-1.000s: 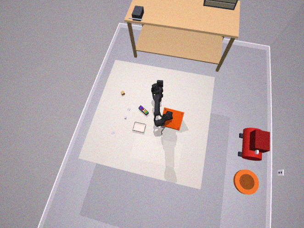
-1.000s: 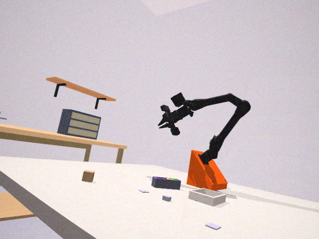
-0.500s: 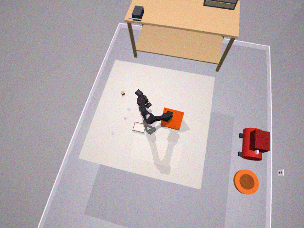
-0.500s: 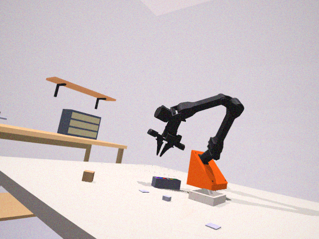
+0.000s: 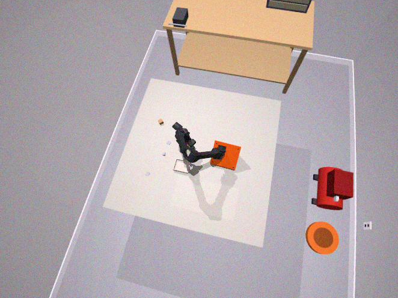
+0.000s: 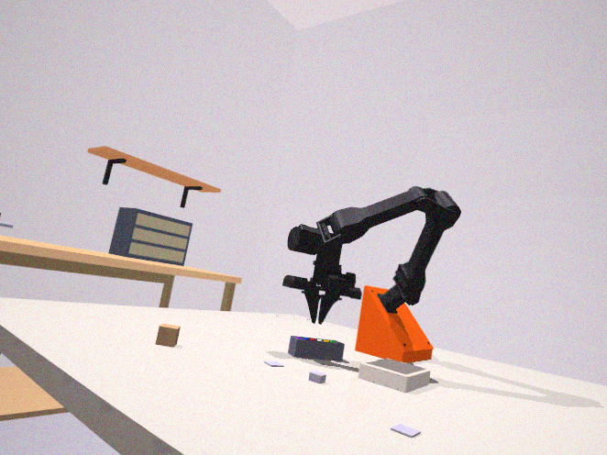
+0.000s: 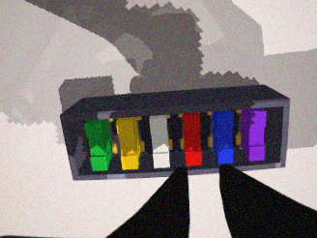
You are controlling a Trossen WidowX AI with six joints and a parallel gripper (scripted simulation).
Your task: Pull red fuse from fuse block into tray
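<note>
The white tray lies 20 cm to the left of my gripper tip, 7 cm below it and 2 cm behind it. Round my gripper tip: small wooden cube: 30 cm ahead, 14 cm to the right, 6 cm below.
</note>
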